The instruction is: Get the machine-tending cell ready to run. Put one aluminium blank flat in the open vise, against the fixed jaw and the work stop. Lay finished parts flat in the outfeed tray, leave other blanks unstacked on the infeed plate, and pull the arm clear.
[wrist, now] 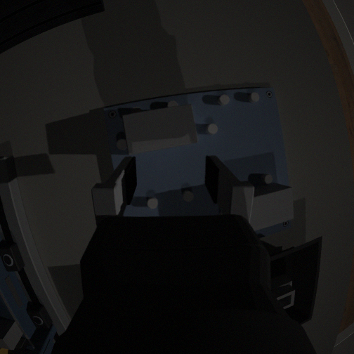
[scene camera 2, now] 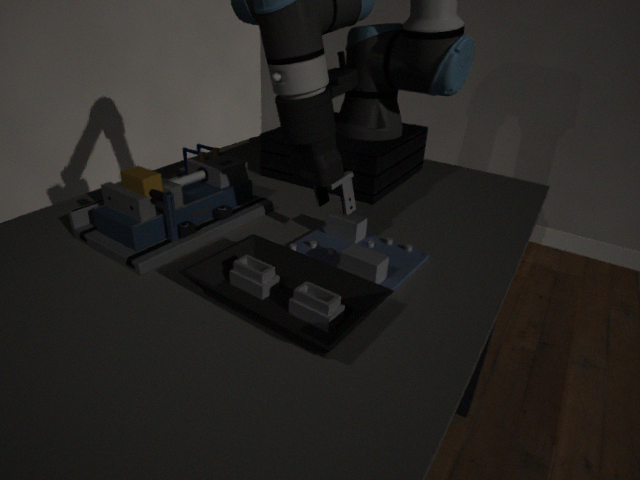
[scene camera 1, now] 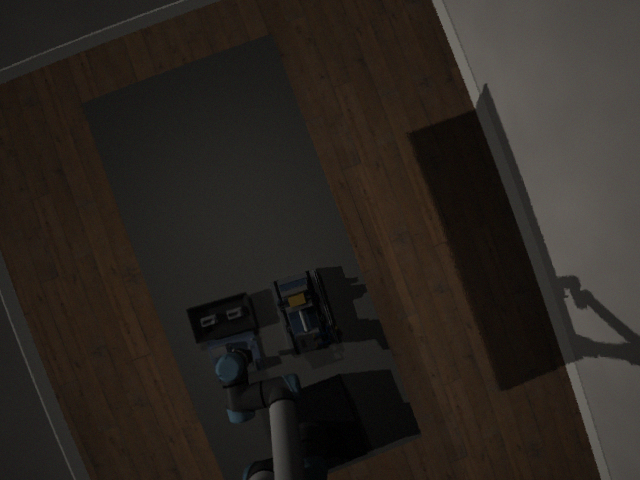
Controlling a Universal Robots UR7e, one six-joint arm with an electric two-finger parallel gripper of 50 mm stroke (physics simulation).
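Frame: origin at the arm's base, x left, y back, z up, level; centimetres.
Where they show: gripper, between the fingertips: (scene camera 2: pixel 336 207); arm's base, origin of its link: (scene camera 2: pixel 368 131) (scene camera 1: pixel 308 441).
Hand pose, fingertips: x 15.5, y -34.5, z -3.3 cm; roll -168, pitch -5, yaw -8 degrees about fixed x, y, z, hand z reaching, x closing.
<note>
Things, the pixels of their top centre, and the offset from my fingertips. "spot": a spot on its surface instead.
- blue infeed plate, a spot on its surface: (scene camera 2: pixel 405 262) spot: dy +2.0, dx +12.1, dz -6.3 cm
- grey blank, centre of its top: (scene camera 2: pixel 346 216) (scene camera 1: pixel 248 368) dy +3.4, dx -0.1, dz -2.7 cm
- second blank, centre of its top: (scene camera 2: pixel 364 254) (scene camera 1: pixel 219 352) dy -5.5, dx +9.0, dz -2.7 cm
- blue vise, centre of its top: (scene camera 2: pixel 173 170) (scene camera 1: pixel 303 317) dy -11.2, dx -26.1, dz +2.8 cm
- yellow block, centre of its top: (scene camera 2: pixel 140 172) (scene camera 1: pixel 296 300) dy -17.9, dx -25.4, dz +4.5 cm
- blue post, centre of its top: (scene camera 2: pixel 168 193) dy -17.9, dx -18.4, dz +2.7 cm
My gripper (scene camera 2: pixel 334 202) (wrist: pixel 170 170) is open and empty above the blue infeed plate (scene camera 2: pixel 405 262) (wrist: pixel 245 150). One grey blank (scene camera 2: pixel 345 227) (wrist: pixel 160 129) lies on the plate on the robot-base side, just ahead of the fingers in the wrist view. A second blank (scene camera 2: pixel 363 262) (wrist: pixel 272 207) lies apart on the tray side. Two hollow-topped finished parts (scene camera 2: pixel 253 276) (scene camera 2: pixel 316 304) (scene camera 1: pixel 208 320) (scene camera 1: pixel 234 313) sit separately, open side up, in the black outfeed tray (scene camera 2: pixel 289 266) (scene camera 1: pixel 192 326). The blue vise (scene camera 2: pixel 206 206) (scene camera 1: pixel 302 322) has a yellow block (scene camera 2: pixel 141 180) (scene camera 1: pixel 296 299) at its jaws; its seating is partly hidden.
A blue post (scene camera 2: pixel 169 217) with a black rod stands at the vise's side. Grey rails (scene camera 2: pixel 201 237) border the vise. Small pegs (wrist: pixel 212 129) (wrist: pixel 152 202) stand on the infeed plate. The black robot pedestal (scene camera 2: pixel 395 165) is behind the plate. The tray adjoins the plate.
</note>
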